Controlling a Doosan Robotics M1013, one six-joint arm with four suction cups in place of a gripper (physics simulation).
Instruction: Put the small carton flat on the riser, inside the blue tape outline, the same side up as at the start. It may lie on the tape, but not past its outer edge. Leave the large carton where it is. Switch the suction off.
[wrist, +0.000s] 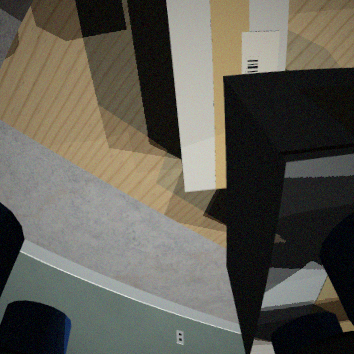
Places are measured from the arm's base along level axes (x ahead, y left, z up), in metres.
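Where they show: hand at its tool point: (167, 282).
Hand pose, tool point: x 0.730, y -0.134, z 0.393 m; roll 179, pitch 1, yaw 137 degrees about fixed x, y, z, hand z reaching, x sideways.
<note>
Each offset is from my tool point to the centre of the thing. Level surfaces: height alone.
My suction gripper (252, 200) shows at the right as a black body, with dark rounded parts near the frame's edges. It is shut on the small carton {0.060 m left, 0.063 m back, 0.028 m down} (299, 284), of which a shaded white face and a bit of tan tape show at the lower right, inside the black outline. Its underside is hidden. The large carton {0.087 m left, 0.045 m back, 0.346 m down} (195, 100), white with a tan tape strip and a barcode label, stands on the wooden table top at the upper middle, partly hidden by the gripper's body. The riser and the blue tape outline cannot be made out in this view.
The wooden table top {0.397 m down} (65, 115) runs across the upper left, with dark shadows beside the large carton. Its edge borders the grey floor (120, 225). Beyond are a pale skirting and a green wall (120, 320) with a socket (180, 337).
</note>
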